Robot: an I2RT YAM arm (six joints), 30 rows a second.
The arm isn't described. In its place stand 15 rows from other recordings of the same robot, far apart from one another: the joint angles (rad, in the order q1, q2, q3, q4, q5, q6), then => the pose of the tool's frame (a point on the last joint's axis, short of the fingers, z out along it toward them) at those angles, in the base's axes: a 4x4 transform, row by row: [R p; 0 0 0 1], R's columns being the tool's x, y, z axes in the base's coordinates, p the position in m.
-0.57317 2.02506 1.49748 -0.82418 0.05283 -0.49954 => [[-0.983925, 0.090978, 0.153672, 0.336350], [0.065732, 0.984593, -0.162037, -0.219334], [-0.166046, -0.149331, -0.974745, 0.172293], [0, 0, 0, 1]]
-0.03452 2.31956 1.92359 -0.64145 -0.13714 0.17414 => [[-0.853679, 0.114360, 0.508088, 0.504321], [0.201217, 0.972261, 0.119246, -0.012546], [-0.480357, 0.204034, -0.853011, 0.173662], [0, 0, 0, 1]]
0.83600 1.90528 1.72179 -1.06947 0.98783 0.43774 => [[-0.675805, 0.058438, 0.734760, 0.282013], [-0.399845, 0.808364, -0.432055, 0.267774], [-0.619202, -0.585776, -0.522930, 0.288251], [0, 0, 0, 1]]
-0.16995 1.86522 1.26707 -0.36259 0.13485 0.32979 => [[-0.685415, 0.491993, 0.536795, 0.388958], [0.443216, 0.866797, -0.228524, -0.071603], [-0.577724, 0.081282, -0.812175, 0.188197], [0, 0, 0, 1]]
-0.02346 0.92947 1.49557 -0.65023 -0.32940 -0.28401 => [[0.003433, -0.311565, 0.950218, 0.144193], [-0.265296, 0.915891, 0.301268, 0.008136], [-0.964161, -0.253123, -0.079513, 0.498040], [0, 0, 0, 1]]
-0.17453 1.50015 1.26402 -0.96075 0.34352 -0.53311 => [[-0.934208, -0.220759, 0.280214, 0.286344], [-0.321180, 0.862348, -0.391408, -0.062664], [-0.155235, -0.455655, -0.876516, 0.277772], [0, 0, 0, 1]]
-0.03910 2.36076 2.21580 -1.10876 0.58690 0.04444 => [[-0.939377, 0.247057, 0.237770, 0.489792], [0.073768, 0.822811, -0.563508, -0.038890], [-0.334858, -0.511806, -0.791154, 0.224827], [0, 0, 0, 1]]
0.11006 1.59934 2.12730 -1.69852 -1.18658 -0.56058 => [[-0.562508, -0.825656, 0.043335, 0.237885], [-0.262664, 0.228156, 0.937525, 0.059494], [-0.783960, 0.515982, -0.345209, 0.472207], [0, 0, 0, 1]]
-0.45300 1.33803 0.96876 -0.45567 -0.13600 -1.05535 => [[-0.630845, -0.401651, 0.663861, 0.256924], [-0.651669, 0.738663, -0.172351, -0.119692], [-0.421145, -0.541344, -0.727725, 0.257648], [0, 0, 0, 1]]
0.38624 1.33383 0.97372 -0.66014 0.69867 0.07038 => [[-0.785866, 0.078717, 0.613366, 0.250793], [-0.261458, 0.856557, -0.444916, 0.077270], [-0.560405, -0.510014, -0.652558, 0.253647], [0, 0, 0, 1]]
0.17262 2.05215 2.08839 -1.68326 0.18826 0.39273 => [[-0.977442, 0.207075, -0.041547, 0.372141], [0.211199, 0.957340, -0.197217, 0.058122], [-0.001064, -0.201543, -0.979479, 0.307685], [0, 0, 0, 1]]
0.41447 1.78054 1.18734 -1.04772 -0.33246 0.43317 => [[-0.979741, 0.056767, -0.192052, 0.273681], [0.002424, 0.962276, 0.272065, 0.133102], [0.200252, 0.266087, -0.942919, 0.177120], [0, 0, 0, 1]]
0.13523 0.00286 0.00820 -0.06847 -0.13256 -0.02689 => [[-0.055382, -0.265925, 0.962401, 0.108109], [-0.034432, 0.963816, 0.264335, 0.019458], [-0.997871, -0.018498, -0.062535, 0.168669], [0, 0, 0, 1]]
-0.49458 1.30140 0.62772 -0.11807 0.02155 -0.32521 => [[-0.749365, 0.262193, 0.608035, 0.224644], [0.041198, 0.934947, -0.352387, -0.122019], [-0.660874, -0.239016, -0.711419, 0.184041], [0, 0, 0, 1]]
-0.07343 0.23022 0.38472 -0.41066 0.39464 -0.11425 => [[-0.301045, 0.406987, 0.862400, 0.097917], [-0.083378, 0.889656, -0.448955, -0.020927], [-0.949958, -0.207060, -0.233893, 0.243656], [0, 0, 0, 1]]
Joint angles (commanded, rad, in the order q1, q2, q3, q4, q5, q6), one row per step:
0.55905, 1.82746, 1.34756, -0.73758, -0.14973, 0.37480
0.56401, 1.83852, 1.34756, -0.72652, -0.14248, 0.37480
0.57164, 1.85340, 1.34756, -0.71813, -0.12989, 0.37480
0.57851, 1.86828, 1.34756, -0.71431, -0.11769, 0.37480
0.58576, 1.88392, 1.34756, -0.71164, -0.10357, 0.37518
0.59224, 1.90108, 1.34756, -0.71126, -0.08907, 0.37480
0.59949, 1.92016, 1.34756, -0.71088, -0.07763, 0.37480
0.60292, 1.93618, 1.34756, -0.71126, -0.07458, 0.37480
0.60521, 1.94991, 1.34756, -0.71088, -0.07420, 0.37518
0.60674, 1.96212, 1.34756, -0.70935, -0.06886, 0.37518
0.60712, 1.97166, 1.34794, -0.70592, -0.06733, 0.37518
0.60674, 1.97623, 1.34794, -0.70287, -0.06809, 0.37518
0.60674, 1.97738, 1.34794, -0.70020, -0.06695, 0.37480
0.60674, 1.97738, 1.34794, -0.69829, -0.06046, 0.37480
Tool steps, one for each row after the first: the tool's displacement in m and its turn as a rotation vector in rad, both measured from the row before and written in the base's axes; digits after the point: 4 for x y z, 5 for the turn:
0.0010, 0.0025, -0.0035, -0.00576, -0.00362, 0.00245
0.0005, 0.0032, -0.0050, -0.01346, -0.00089, 0.00331
0.0002, 0.0027, -0.0052, -0.01566, 0.00303, 0.00279
0.0000, 0.0027, -0.0055, -0.01821, 0.00359, 0.00233
0.0000, 0.0023, -0.0062, -0.02086, 0.00620, 0.00236
-0.0003, 0.0026, -0.0069, -0.01955, 0.00934, 0.00391
0.0000, 0.0015, -0.0058, -0.01169, 0.01187, 0.00259
0.0001, 0.0011, -0.0049, -0.00782, 0.01086, 0.00182
0.0004, 0.0007, -0.0044, -0.01033, 0.00583, 0.00020
0.0007, 0.0006, -0.0033, -0.00449, 0.00386, 0.00001
0.0005, 0.0002, -0.0016, -0.00026, 0.00167, -0.00020
0.0003, 0.0002, -0.0004, -0.00010, -0.00195, 0.00010
0.0003, -0.0001, 0.0000, -0.00409, -0.00516, -0.00156

